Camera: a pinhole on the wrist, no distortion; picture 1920 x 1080 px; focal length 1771.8 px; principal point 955.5 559.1 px. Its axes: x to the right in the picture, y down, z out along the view. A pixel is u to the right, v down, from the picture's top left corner.
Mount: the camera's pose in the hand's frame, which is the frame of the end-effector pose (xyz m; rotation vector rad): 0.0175 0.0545 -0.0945 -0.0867 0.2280 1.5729
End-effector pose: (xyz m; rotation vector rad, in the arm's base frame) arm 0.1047 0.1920 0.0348 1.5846 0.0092 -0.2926
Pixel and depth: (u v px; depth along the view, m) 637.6 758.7 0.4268
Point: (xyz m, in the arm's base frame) 0.0636 -0.1481 0.0942
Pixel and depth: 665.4 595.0 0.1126
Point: 0.1369 0.1662 0.0875
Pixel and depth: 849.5 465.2 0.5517
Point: 0.1413 -0.2707 0.1431
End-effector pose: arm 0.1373 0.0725 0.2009 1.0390 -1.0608 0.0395
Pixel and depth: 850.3 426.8 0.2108
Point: 0.0463 0.0163 0.3056
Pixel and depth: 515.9 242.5 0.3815
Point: -0.0183 -0.1662 0.3394
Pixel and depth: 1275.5 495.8 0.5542
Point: -0.2399 -0.1222 0.4775
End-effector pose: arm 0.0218 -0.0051 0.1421 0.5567 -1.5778 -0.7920
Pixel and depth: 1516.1 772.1 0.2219
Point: -0.0744 0.1166 0.2698
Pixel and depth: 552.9 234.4 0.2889
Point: -0.1823 -0.0111 0.2331
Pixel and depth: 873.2 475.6 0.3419
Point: -0.2164 0.0598 0.2544
